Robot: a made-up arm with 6 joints.
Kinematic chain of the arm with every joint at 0, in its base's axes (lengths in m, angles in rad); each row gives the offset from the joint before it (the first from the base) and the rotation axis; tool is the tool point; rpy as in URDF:
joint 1: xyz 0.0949 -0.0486 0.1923 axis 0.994 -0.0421 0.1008
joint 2: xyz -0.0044 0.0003 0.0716 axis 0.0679 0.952 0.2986
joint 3: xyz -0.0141 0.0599 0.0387 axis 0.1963 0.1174 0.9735
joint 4: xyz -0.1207 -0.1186 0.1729 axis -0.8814 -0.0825 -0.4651
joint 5: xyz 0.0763 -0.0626 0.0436 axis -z
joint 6: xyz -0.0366 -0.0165 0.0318 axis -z
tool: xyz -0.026 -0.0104 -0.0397 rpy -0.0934 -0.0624 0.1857
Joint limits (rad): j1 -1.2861..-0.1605 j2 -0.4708..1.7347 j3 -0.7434..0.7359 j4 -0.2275..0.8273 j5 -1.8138..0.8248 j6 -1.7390..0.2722
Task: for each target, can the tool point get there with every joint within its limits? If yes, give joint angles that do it. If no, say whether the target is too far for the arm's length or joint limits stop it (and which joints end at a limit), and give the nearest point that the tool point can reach.
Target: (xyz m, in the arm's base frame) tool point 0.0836 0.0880 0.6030
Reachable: yes | joints -0.5676 0.4459 -0.5601 0.4505 -1.3100 -1.0987
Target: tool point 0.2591 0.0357 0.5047
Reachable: yes | joints -0.9527 0.5610 0.3023 0.1120 -0.6567 -0.9018
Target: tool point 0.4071 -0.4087 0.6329
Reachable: no: too far | nearest point 0.3049 -0.1879 0.5173 | short by 0.269 m
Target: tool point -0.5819 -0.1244 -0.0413
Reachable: no: too far | nearest point -0.2028 0.1883 0.1943 | short by 0.545 m
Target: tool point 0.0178 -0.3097 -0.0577
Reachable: no: joint limits stop it (at a limit: joint 2, joint 3, joint 4) | nearest point 0.2583 -0.1706 0.1034 | short by 0.321 m
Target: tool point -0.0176 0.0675 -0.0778
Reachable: no: joint limits stop it (at a limit: joint 1, joint 2, joint 3, joint 4, joint 5) | nearest point -0.1368 0.2292 0.1336 | short by 0.292 m
